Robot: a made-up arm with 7 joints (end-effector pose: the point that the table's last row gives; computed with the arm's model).
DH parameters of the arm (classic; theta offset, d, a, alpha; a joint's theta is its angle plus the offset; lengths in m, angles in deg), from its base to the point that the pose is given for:
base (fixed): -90 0.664 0.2 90
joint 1: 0 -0.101 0.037 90
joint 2: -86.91 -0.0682 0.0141 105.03
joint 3: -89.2 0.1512 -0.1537 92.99
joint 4: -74.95 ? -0.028 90
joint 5: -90 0.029 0.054 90
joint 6: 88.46 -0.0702 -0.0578 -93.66
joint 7: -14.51 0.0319 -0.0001 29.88
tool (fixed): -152.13 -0.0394 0 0
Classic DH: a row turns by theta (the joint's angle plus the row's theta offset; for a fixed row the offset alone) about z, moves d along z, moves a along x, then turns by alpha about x.
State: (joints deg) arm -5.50 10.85 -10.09 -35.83 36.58 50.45 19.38
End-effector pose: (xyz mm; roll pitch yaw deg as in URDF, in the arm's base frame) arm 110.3 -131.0 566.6 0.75 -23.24 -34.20
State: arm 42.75 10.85 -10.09 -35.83 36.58 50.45 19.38
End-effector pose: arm 110.3 -226.8 547.7 -53.37 -40.39 -3.73
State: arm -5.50 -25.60 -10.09 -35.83 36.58 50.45 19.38
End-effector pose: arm 51.3 -144.3 565.3 1.81 -26.54 1.65
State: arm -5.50 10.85 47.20 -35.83 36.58 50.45 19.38
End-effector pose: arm -39.8 -133.9 674.4 -7.62 29.57 -13.19
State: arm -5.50 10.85 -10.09 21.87 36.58 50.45 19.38
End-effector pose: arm 92.7 -141.0 665.4 -63.83 -32.32 -10.51
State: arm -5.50 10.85 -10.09 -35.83 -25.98 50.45 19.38
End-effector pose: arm 217.4 -83.4 643.8 -18.49 -61.38 28.41
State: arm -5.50 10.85 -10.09 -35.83 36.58 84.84 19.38
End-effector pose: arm 128.0 -119.0 538.6 14.32 0.49 -15.64
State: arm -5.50 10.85 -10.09 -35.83 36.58 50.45 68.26
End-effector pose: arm 120.2 -139.9 575.9 -37.10 -31.09 18.90
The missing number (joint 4, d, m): 0.0919
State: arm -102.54 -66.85 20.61 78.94 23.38 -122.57 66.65
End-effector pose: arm -43.8 -211.4 532.2 48.79 -4.64 107.19
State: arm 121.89 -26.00 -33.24 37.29 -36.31 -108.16 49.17
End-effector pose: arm 104.2 -293.2 616.1 -81.72 -16.31 -139.35
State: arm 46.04 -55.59 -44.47 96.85 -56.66 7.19 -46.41
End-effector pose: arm 52.0 -81.9 511.7 -84.05 20.70 98.27
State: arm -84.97 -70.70 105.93 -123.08 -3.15 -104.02 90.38
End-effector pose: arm -93.5 -483.3 590.5 -62.99 -32.94 37.31
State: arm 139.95 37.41 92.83 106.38 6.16 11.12 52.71
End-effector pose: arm 151.4 -230.9 420.6 111.91 10.01 -137.44
